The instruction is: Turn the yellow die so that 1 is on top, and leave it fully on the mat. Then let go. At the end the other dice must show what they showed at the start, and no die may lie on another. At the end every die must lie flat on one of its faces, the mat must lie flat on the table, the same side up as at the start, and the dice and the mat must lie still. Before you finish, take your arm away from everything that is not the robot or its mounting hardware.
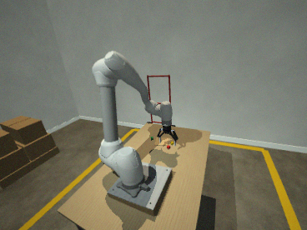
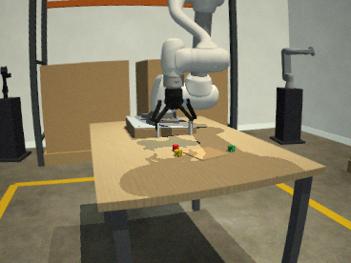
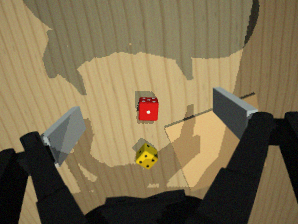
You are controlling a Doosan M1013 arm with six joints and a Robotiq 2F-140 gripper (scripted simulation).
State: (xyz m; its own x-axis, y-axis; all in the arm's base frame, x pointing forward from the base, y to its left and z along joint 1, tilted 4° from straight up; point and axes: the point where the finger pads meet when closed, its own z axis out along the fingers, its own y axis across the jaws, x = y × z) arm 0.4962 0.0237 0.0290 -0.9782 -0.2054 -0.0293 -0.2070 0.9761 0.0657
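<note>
Right now the red die is 2 cm ahead of my hand and 6 cm below it. From my hand the other things lie so: green die 6 cm ahead, 24 cm to the left, 6 cm below; yellow die 10 cm ahead, 1 cm to the left, 6 cm below; tan mat 8 cm ahead, 12 cm to the left, 7 cm below.
</note>
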